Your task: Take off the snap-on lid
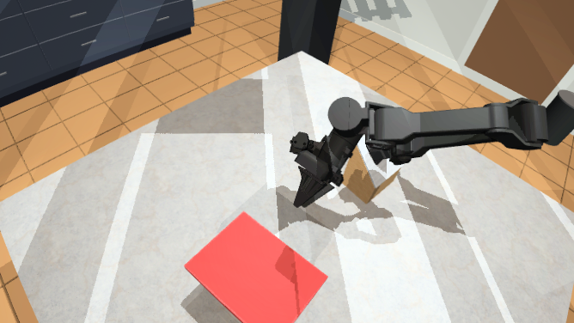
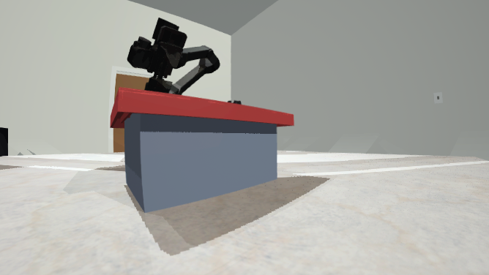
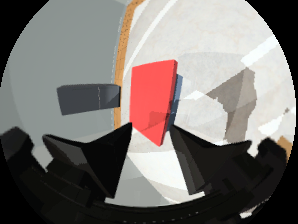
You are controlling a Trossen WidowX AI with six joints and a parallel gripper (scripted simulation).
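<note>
Now: the red lid 13 cm ahead of my gripper tip, 1 cm to the left of it and 10 cm below it. The rest, counted from my gripper tip: grey-blue storage box (13 cm ahead, 1 cm to the left, 15 cm below).
</note>
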